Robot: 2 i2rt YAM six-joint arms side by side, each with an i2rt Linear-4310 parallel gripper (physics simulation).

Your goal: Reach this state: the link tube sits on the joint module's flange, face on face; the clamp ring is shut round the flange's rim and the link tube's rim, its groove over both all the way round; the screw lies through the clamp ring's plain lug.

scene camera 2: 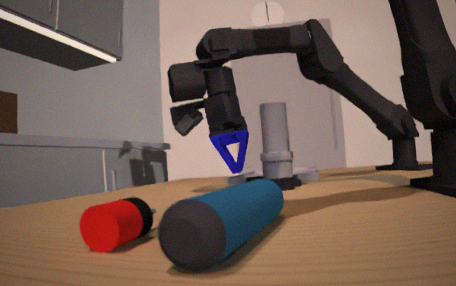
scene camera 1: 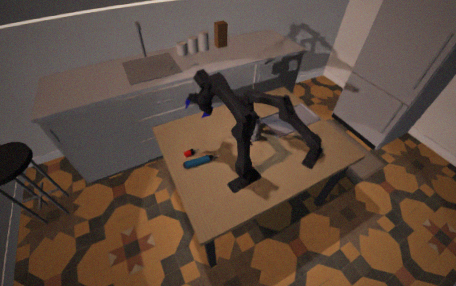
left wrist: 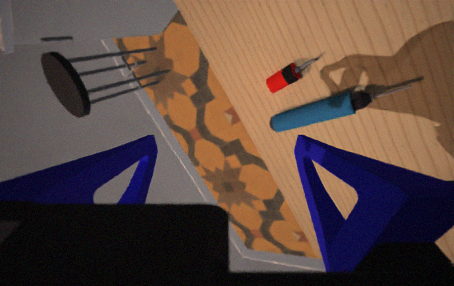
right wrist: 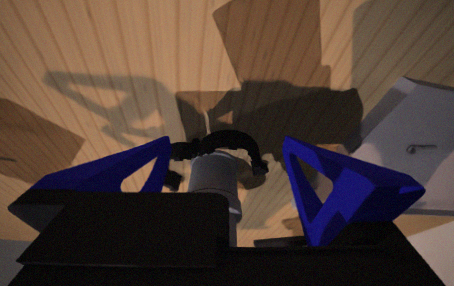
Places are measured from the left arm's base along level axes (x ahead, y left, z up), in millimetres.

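Pixels of known places: left gripper, between the fingertips: [scene camera 1: 194, 112] [left wrist: 226, 142]; right gripper, between the fingertips: [scene camera 2: 238, 172] [right wrist: 226, 142]; left arm's base, origin of its link: [scene camera 1: 244, 180]; right arm's base, origin of its link: [scene camera 2: 405, 169] [scene camera 1: 312, 156] [right wrist: 288, 240].
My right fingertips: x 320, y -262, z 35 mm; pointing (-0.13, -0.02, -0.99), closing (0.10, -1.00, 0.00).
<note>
For each thing: its top centre in the pictures, then the offset to it from my right fingertips.
- grey link tube, centre of its top: [scene camera 2: 272, 104] [scene camera 1: 256, 121] 125 mm up, 77 mm back, 9 mm left
- grey joint module, centre of its top: [right wrist: 211, 215] [scene camera 2: 276, 154] 29 mm up, 77 mm back, 9 mm left
- small thin piece, centre of its top: [right wrist: 428, 153] 20 mm down, 15 mm back, 231 mm right
- grey tray, centre of its top: [scene camera 2: 279, 171] [scene camera 1: 290, 118] 19 mm down, 65 mm back, 344 mm right
- red-handled screwdriver, centre of its top: [scene camera 2: 128, 198] [left wrist: 288, 75] [scene camera 1: 191, 150] 1 mm down, 25 mm ahead, 430 mm left
The grey link tube [scene camera 2: 274, 125] [right wrist: 232, 232] stands upright on the grey joint module [scene camera 2: 278, 169] [right wrist: 214, 170]; their rims meet in one band. The black clamp ring [scene camera 2: 292, 182] [right wrist: 230, 135] lies open on the table around part of the module's foot, well below the rims. A small thin piece [right wrist: 424, 148], seemingly the screw, lies on the grey tray [right wrist: 440, 117] [scene camera 1: 305, 114]. My right gripper [right wrist: 226, 142] [scene camera 2: 236, 171] is open and empty, above the table beside the tube; the left arm hides it in scene camera 1. My left gripper [scene camera 1: 196, 111] [left wrist: 226, 142] is open and empty, high above the table's far left.
A red-handled screwdriver [scene camera 1: 189, 153] [scene camera 2: 112, 225] [left wrist: 283, 78] and a larger blue-handled one [scene camera 1: 198, 162] [scene camera 2: 225, 222] [left wrist: 315, 112] lie side by side at the table's left. A kitchen counter [scene camera 1: 100, 90] runs behind the table, and a stool [scene camera 1: 12, 160] stands left.
</note>
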